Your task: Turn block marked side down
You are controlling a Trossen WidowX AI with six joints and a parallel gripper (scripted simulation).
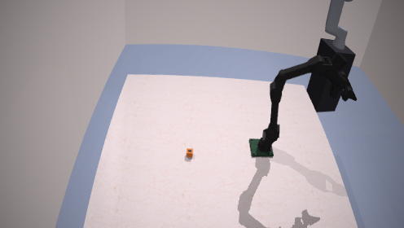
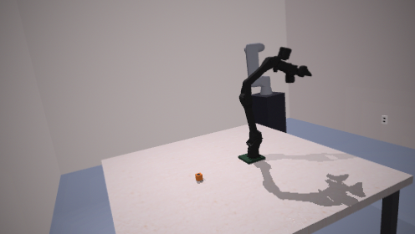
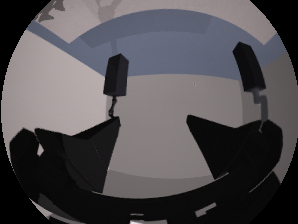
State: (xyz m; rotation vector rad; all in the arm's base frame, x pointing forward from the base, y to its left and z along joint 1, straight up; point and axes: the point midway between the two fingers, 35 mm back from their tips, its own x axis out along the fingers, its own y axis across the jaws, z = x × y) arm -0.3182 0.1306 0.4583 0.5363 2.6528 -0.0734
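Now: the orange block 74 cm ahead of my gripper tip, 44 cm below it and 15 cm to the right of it.
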